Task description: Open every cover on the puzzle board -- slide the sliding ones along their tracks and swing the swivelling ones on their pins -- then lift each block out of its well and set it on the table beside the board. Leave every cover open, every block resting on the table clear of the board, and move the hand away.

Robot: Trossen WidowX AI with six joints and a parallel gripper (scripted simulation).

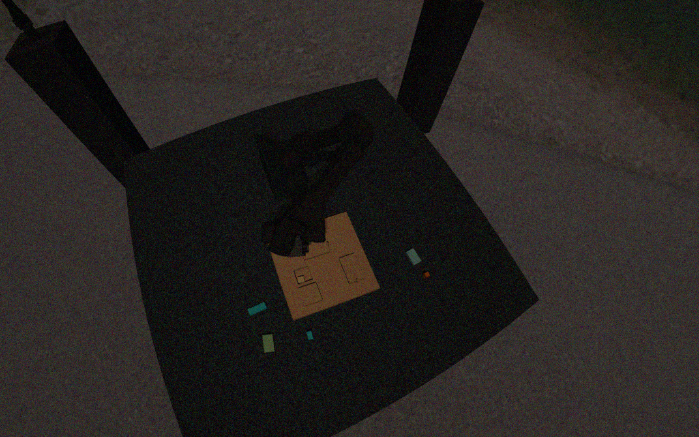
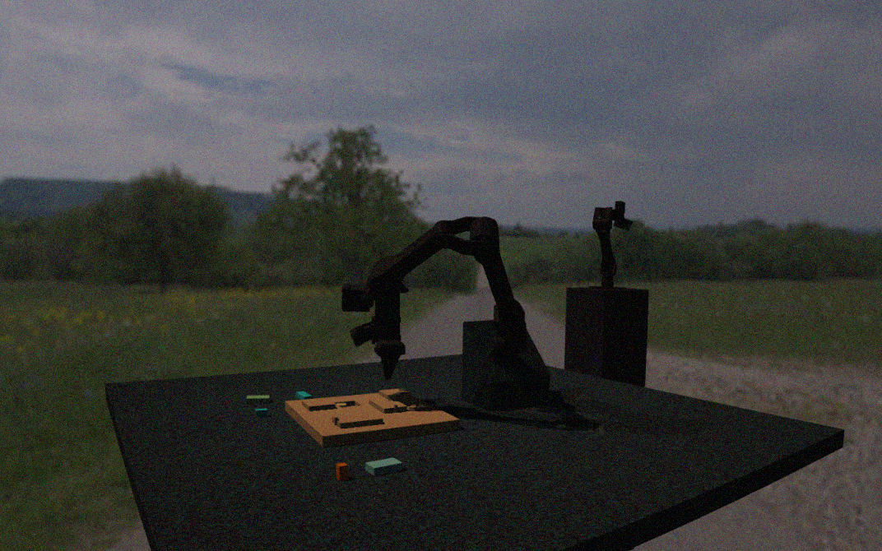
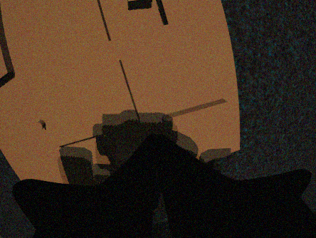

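Right now the tan puzzle board is 6 cm ahead of my gripper tip, 6 cm to the left of it and 5 cm below it. The rest, counted from my gripper tip: pale teal block 15 cm ahead, 37 cm to the left, 7 cm below; then green block 27 cm ahead, 18 cm to the right, 7 cm below; then small teal block 28 cm ahead, 5 cm to the right, 7 cm below.
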